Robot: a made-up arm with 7 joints. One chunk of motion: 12 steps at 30 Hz.
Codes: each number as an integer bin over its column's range. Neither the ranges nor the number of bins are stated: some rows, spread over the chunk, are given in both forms.
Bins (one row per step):
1: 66 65 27 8 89 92
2: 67 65 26 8 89 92
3: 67 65 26 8 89 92
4: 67 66 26 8 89 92
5: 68 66 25 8 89 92
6: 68 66 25 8 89 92
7: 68 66 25 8 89 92
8: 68 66 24 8 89 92
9: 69 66 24 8 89 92
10: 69 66 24 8 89 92
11: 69 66 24 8 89 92
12: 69 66 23 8 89 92
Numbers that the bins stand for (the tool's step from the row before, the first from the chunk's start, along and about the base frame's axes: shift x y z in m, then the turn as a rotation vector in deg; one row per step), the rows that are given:
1: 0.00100 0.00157 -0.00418 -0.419 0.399 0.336
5: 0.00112 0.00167 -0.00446 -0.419 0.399 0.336
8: 0.00112 0.00167 -0.00461 -0.419 0.399 0.336
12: 0.00118 0.00167 -0.00475 -0.419 0.399 0.336
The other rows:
2: 0.00106 0.00157 -0.00432 -0.419 0.399 0.336
3: 0.00106 0.00157 -0.00432 -0.419 0.399 0.336
4: 0.00106 0.00167 -0.00432 -0.419 0.399 0.336
6: 0.00112 0.00167 -0.00446 -0.419 0.399 0.336
7: 0.00112 0.00167 -0.00446 -0.419 0.399 0.336
9: 0.00118 0.00167 -0.00461 -0.419 0.399 0.336
10: 0.00118 0.00167 -0.00461 -0.419 0.399 0.336
11: 0.00118 0.00167 -0.00461 -0.419 0.399 0.336

